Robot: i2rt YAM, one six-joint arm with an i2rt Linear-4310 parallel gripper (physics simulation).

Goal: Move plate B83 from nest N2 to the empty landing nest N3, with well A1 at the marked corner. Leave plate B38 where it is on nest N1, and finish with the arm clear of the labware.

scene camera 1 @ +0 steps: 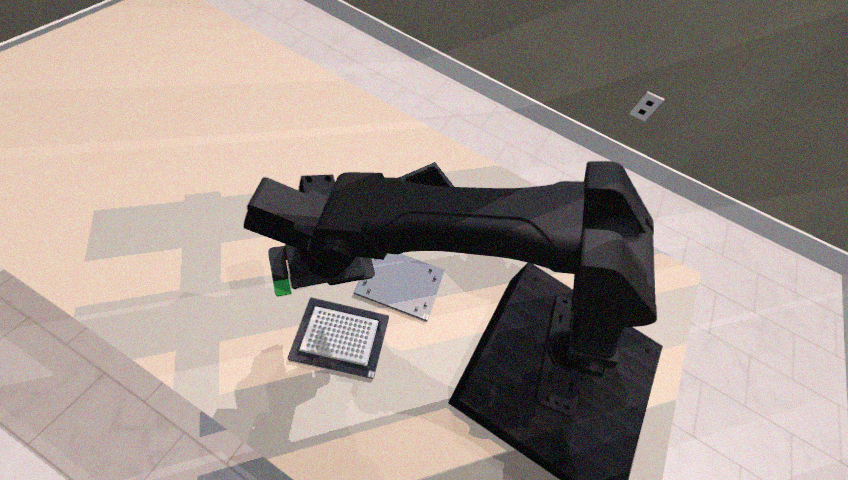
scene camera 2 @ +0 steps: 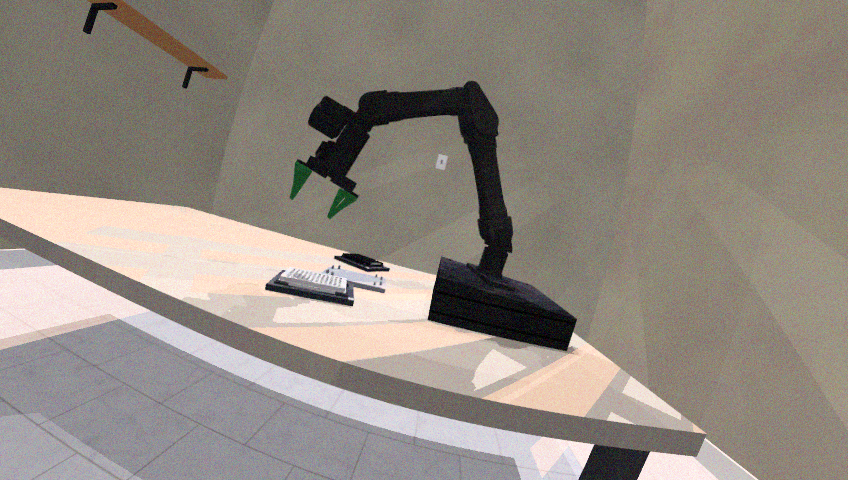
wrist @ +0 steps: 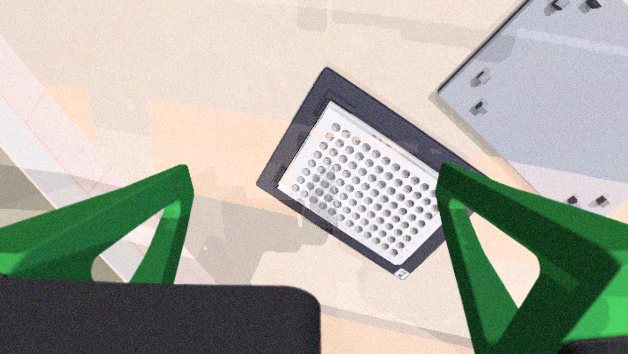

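Note:
A white many-well plate (scene camera 1: 338, 334) (scene camera 2: 313, 281) (wrist: 362, 195) sits in a dark nest (scene camera 1: 333, 364) (scene camera 2: 309, 295) (wrist: 295, 135); the nest's A1 label shows at its lower corner in the wrist view. The pale grey landing nest (scene camera 1: 404, 282) (scene camera 2: 364, 279) (wrist: 550, 100) beside it is empty, with small corner posts. A black plate (scene camera 2: 361, 259) on another dark nest lies beyond, mostly hidden by the arm in scene camera 1. Plate and nest names are not readable. My gripper (scene camera 2: 310, 208) (wrist: 314, 177) is open and empty, high above the table; its right finger overlaps the white plate's edge in the wrist view.
The arm's black base block (scene camera 1: 535, 368) (scene camera 2: 499, 309) stands on the table to the right of the nests. The table's edge (scene camera 2: 357, 371) runs along the near side in scene camera 2. A wooden shelf (scene camera 2: 160, 35) hangs on the wall at upper left.

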